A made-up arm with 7 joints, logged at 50 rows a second.
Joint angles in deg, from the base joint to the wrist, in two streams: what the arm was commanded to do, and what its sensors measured. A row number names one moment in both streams.
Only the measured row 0 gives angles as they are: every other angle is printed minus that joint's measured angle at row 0.
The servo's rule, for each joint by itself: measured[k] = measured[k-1] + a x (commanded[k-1-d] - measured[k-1]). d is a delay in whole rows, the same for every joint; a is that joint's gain. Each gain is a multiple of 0.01, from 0.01 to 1. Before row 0 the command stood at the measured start. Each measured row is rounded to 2 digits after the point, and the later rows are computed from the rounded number. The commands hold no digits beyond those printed.
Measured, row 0:
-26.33 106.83 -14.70 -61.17 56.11 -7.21 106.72
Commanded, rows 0 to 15:
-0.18 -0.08 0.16 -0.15 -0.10 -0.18 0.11
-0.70 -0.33 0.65 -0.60 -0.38 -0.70 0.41
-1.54 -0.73 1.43 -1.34 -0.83 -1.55 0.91
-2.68 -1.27 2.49 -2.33 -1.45 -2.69 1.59
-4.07 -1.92 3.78 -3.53 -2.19 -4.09 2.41
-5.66 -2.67 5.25 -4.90 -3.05 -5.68 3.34
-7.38 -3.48 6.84 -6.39 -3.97 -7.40 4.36
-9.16 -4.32 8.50 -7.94 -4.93 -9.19 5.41
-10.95 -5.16 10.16 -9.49 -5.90 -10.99 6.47
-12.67 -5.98 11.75 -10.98 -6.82 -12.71 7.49
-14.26 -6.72 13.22 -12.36 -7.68 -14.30 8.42
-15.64 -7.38 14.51 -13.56 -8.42 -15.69 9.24
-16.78 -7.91 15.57 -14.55 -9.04 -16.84 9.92
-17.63 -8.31 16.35 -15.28 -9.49 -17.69 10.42
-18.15 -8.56 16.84 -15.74 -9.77 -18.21 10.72
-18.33 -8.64 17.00 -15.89 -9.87 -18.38 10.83
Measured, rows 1 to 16:
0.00 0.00 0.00 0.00 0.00 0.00 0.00
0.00 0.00 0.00 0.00 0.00 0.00 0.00
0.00 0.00 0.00 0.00 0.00 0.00 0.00
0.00 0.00 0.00 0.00 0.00 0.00 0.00
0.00 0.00 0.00 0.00 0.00 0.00 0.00
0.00 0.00 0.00 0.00 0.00 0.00 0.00
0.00 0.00 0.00 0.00 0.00 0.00 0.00
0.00 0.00 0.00 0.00 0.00 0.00 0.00
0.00 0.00 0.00 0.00 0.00 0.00 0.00
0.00 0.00 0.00 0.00 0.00 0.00 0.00
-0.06 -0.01 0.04 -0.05 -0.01 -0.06 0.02
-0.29 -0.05 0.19 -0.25 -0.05 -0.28 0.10
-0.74 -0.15 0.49 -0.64 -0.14 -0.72 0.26
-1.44 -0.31 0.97 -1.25 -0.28 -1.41 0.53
-2.39 -0.54 1.64 -2.07 -0.49 -2.35 0.91
-3.57 -0.84 2.51 -3.09 -0.77 -3.52 1.40
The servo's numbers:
d 10
a 0.36 0.14 0.24 0.36 0.11 0.35 0.20

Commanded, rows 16 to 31:
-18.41 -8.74 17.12 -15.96 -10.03 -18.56 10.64
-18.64 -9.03 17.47 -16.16 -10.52 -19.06 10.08
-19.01 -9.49 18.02 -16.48 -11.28 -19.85 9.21
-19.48 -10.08 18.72 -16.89 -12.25 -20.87 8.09
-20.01 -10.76 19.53 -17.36 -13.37 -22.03 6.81
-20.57 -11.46 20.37 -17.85 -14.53 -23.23 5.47
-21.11 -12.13 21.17 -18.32 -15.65 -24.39 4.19
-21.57 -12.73 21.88 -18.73 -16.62 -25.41 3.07
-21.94 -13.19 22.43 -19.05 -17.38 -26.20 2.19
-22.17 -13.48 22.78 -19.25 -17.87 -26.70 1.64
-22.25 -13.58 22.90 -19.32 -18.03 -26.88 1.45
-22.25 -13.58 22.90 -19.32 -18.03 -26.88 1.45
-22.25 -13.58 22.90 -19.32 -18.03 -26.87 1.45
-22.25 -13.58 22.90 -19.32 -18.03 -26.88 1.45
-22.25 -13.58 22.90 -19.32 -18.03 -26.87 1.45
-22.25 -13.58 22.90 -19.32 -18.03 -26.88 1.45
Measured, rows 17 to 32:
-4.94 -1.21 3.55 -4.28 -1.12 -4.88 1.99
-6.46 -1.65 4.74 -5.60 -1.54 -6.39 2.67
-8.08 -2.14 6.04 -7.00 -2.02 -8.00 3.43
-9.73 -2.68 7.41 -8.43 -2.55 -9.65 4.24
-11.36 -3.25 8.80 -9.84 -3.11 -11.28 5.08
-12.90 -3.83 10.17 -11.18 -3.69 -12.82 5.91
-14.30 -4.40 11.47 -12.39 -4.28 -14.23 6.71
-15.50 -4.95 12.64 -13.43 -4.85 -15.44 7.45
-16.45 -5.46 13.65 -14.26 -5.39 -16.41 8.10
-17.13 -5.91 14.45 -14.85 -5.88 -17.10 8.65
-17.59 -6.31 15.09 -15.25 -6.34 -17.61 9.05
-17.97 -6.69 15.66 -15.58 -6.80 -18.12 9.26
-18.34 -7.08 16.23 -15.90 -7.29 -18.73 9.25
-18.75 -7.50 16.83 -16.26 -7.84 -19.48 9.02
-19.20 -7.96 17.48 -16.66 -8.45 -20.37 8.58
-19.69 -8.45 18.17 -17.09 -9.12 -21.37 7.96

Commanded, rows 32 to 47:
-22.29 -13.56 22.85 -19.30 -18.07 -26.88 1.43
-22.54 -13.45 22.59 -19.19 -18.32 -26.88 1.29
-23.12 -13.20 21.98 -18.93 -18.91 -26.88 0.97
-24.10 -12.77 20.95 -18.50 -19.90 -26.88 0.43
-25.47 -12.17 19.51 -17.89 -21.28 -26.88 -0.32
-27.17 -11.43 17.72 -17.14 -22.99 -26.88 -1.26
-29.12 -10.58 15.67 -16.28 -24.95 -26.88 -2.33
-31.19 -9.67 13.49 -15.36 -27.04 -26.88 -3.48
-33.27 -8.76 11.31 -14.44 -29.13 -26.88 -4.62
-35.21 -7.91 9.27 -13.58 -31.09 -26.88 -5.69
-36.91 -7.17 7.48 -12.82 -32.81 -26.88 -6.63
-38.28 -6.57 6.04 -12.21 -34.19 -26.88 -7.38
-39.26 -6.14 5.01 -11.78 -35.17 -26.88 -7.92
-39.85 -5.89 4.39 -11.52 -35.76 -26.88 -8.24
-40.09 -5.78 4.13 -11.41 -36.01 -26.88 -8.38
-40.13 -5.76 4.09 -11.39 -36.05 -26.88 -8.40
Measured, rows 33 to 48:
-20.20 -8.97 18.89 -17.53 -9.84 -22.43 7.21
-20.69 -9.50 19.61 -17.96 -10.59 -23.47 6.38
-21.14 -10.02 20.29 -18.35 -11.34 -24.43 5.54
-21.51 -10.50 20.89 -18.67 -12.06 -25.22 4.76
-21.78 -10.93 21.37 -18.90 -12.72 -25.80 4.10
-21.95 -11.30 21.74 -19.05 -13.30 -26.18 3.57
-22.06 -11.62 22.02 -19.15 -13.82 -26.42 3.15
-22.13 -11.89 22.23 -19.21 -14.28 -26.58 2.81
-22.17 -12.13 22.39 -19.25 -14.69 -26.68 2.54
-22.20 -12.33 22.51 -19.28 -15.06 -26.75 2.32
-22.23 -12.50 22.59 -19.29 -15.39 -26.80 2.14
-22.34 -12.63 22.59 -19.25 -15.71 -26.83 1.97
-22.62 -12.71 22.44 -19.13 -16.06 -26.85 1.77
-23.15 -12.72 22.08 -18.90 -16.48 -26.86 1.50
-23.99 -12.64 21.46 -18.54 -17.01 -26.87 1.14
-25.13 -12.47 20.56 -18.04 -17.67 -26.87 0.66

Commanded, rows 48 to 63:
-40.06 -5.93 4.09 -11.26 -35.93 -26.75 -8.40
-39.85 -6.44 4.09 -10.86 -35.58 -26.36 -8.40
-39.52 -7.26 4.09 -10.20 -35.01 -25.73 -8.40
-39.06 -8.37 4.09 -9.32 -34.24 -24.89 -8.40
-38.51 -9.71 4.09 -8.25 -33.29 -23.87 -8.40
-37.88 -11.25 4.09 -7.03 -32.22 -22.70 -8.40
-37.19 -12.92 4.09 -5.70 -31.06 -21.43 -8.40
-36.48 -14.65 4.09 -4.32 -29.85 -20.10 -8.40
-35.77 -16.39 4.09 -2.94 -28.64 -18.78 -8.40
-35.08 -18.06 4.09 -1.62 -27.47 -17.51 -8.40
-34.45 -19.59 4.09 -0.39 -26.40 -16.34 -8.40
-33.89 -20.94 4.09 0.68 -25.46 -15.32 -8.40
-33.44 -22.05 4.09 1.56 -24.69 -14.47 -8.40
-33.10 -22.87 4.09 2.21 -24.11 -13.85 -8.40
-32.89 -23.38 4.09 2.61 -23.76 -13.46 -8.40
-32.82 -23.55 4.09 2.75 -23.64 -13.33 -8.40
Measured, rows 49 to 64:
-26.57 -12.21 19.39 -17.41 -18.47 -26.87 0.06
-28.23 -11.85 17.97 -16.67 -19.41 -26.87 -0.65
-30.04 -11.42 16.37 -15.87 -20.48 -26.87 -1.44
-31.90 -10.93 14.67 -15.05 -21.65 -26.87 -2.29
-33.70 -10.40 12.94 -14.25 -22.88 -26.87 -3.16
-35.35 -9.86 11.28 -13.52 -24.12 -26.87 -4.00
-36.76 -9.34 9.78 -12.89 -25.34 -26.87 -4.78
-37.87 -8.86 8.49 -12.40 -26.49 -26.87 -5.47
-38.67 -8.43 7.44 -12.04 -27.54 -26.87 -6.05
-39.20 -8.06 6.64 -11.81 -28.48 -26.87 -6.52
-39.51 -7.76 6.03 -11.61 -29.30 -26.83 -6.90
-39.63 -7.58 5.56 -11.34 -29.99 -26.67 -7.20
-39.59 -7.54 5.21 -10.93 -30.54 -26.34 -7.44
-39.40 -7.66 4.94 -10.35 -30.95 -25.83 -7.63
-39.08 -7.95 4.74 -9.59 -31.21 -25.14 -7.78
-38.65 -8.41 4.58 -8.67 -31.32 -24.29 -7.90

